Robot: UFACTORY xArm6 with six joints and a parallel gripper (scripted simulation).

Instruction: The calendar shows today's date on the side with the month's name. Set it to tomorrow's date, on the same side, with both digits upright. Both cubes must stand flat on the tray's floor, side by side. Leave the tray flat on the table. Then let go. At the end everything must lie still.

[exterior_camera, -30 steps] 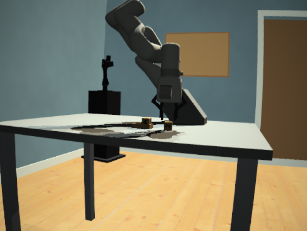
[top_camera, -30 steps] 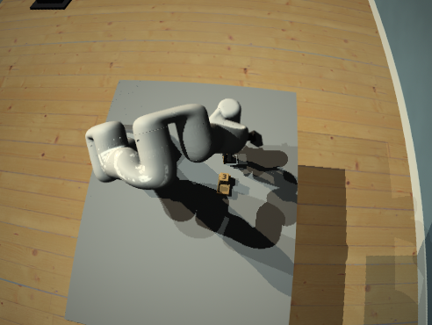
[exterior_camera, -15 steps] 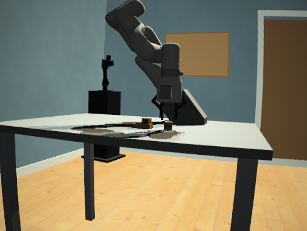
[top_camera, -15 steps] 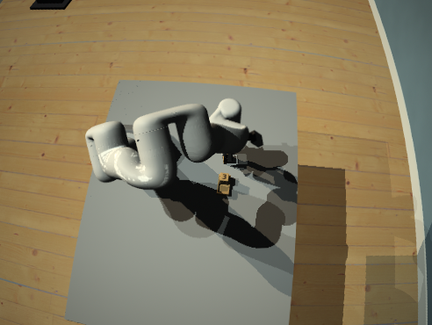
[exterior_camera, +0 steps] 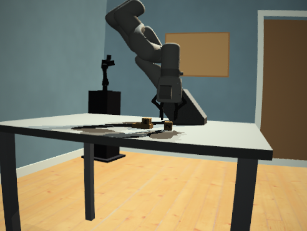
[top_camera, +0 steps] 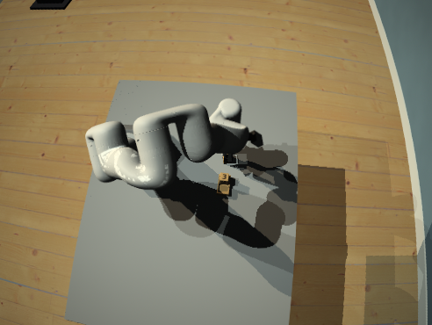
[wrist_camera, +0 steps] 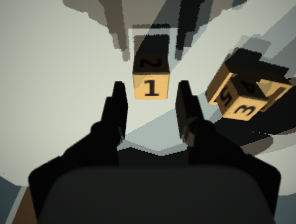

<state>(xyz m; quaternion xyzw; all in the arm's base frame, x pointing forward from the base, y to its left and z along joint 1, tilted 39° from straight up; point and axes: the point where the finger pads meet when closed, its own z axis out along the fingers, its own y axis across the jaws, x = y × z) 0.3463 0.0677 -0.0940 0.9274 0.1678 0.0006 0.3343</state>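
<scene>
My hand is 40 mm above the wooden number cube. The rest, counted from my hand: wooden calendar tray: 110 mm to the right, 50 mm below, 10 mm ahead.
</scene>
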